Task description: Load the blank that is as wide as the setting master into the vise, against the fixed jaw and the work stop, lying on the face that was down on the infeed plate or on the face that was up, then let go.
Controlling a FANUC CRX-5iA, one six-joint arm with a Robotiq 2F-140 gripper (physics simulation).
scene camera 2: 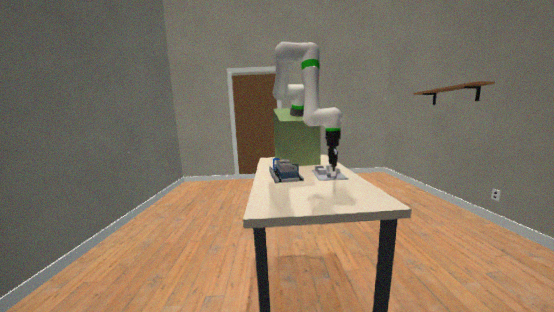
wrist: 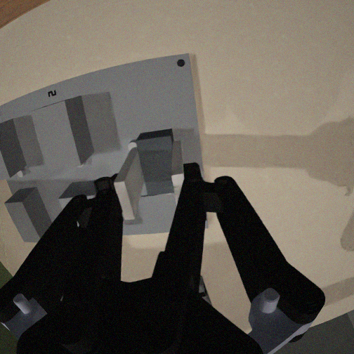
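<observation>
My gripper is shut on a dark grey blank; its two light pads lie against opposite sides of the blank. The blank is low over the right part of the grey infeed plate; whether it touches the plate cannot be told. The vise, dark with blue and grey parts, stands left of the plate in the scene view. Its fixed jaw and work stop are too small to tell apart. Which block is the setting master cannot be told.
More grey blocks stand on the plate: one at its upper middle, one at the left edge, one at lower left and one partly behind the left finger. The table carries plate and vise. A green block-shaped pedestal stands behind.
</observation>
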